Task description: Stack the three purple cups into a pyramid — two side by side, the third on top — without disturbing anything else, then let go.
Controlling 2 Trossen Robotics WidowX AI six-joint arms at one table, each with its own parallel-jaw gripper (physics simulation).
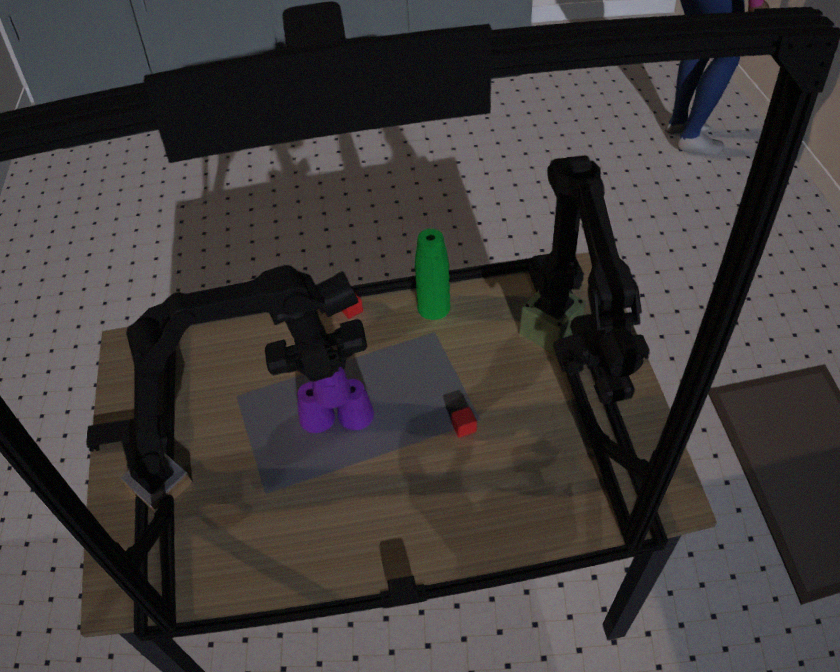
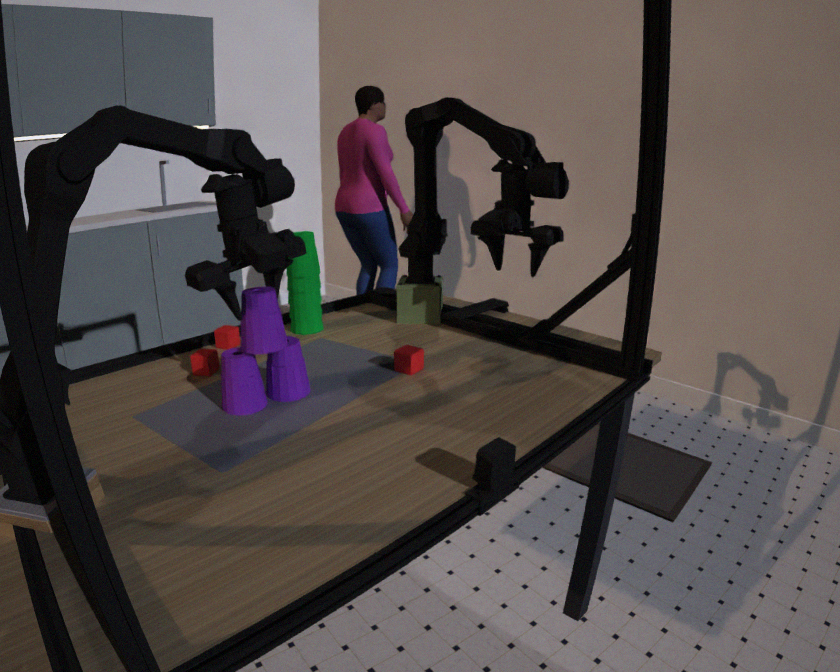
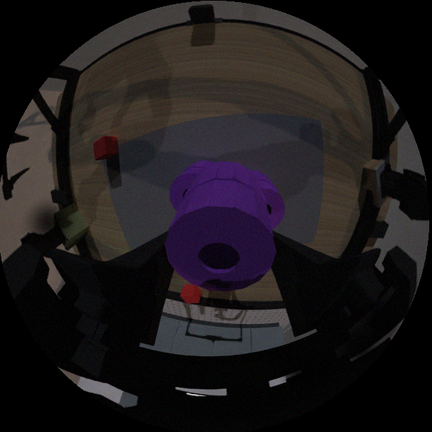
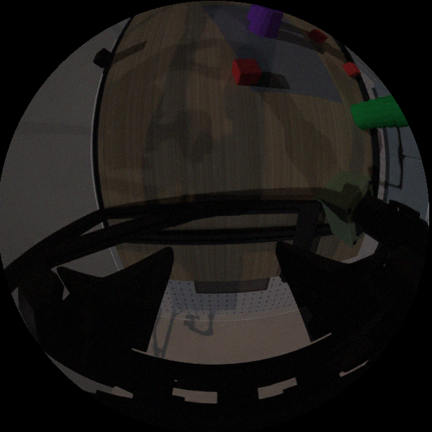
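Pixels of known places: left gripper, fingertip midpoint: (image 2: 257, 312); right gripper, fingertip midpoint: (image 1: 597, 384) (image 2: 515, 273); left arm's base at its link origin: (image 1: 153, 474) (image 2: 40, 486); right arm's base at its link origin: (image 1: 554, 303) (image 2: 420, 280).
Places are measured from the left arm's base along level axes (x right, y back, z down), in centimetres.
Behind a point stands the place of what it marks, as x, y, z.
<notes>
Two purple cups stand upside down side by side on the grey mat (image 1: 413, 371) {22.9, -53.6, 4.1} (image 2: 182, 420) {6.2, -25.6, 4.1}: the left one (image 1: 315, 416) {17.0, -30.3, -1.0} (image 2: 242, 385) {15.9, -29.4, -0.7} and the right one (image 1: 357, 413) {23.1, -36.0, -0.8} (image 2: 288, 372) {21.8, -34.9, -0.8}. The third purple cup (image 1: 329, 393) {20.4, -32.4, -9.4} (image 2: 262, 323) {19.4, -31.9, -10.0} (image 3: 220, 192) is upright over them, rim down, spanning both tops; whether a slight gap remains cannot be told. My left gripper (image 2: 257, 309) {17.3, -35.5, -10.6} (image 3: 222, 234) is shut on this top cup, its fingers on either side of the cup's narrow end. My right gripper (image 2: 517, 271) {60.2, -63.6, -10.9} (image 4: 225, 250) is open and empty, raised at the right side, far from the cups.
A tall green stack (image 1: 432, 283) {17.2, -67.9, -7.5} (image 2: 304, 287) {16.1, -67.1, -6.5} (image 4: 380, 113) stands behind the mat. One red cube (image 1: 463, 422) {40.7, -47.6, 0.1} (image 2: 409, 359) {40.3, -46.2, 1.0} (image 3: 106, 148) lies at the mat's right corner. Two more red cubes, one nearer (image 2: 204, 362) {2.8, -42.5, 1.3} and one farther (image 2: 226, 336) {1.5, -56.3, 1.1}, lie behind the cups.
</notes>
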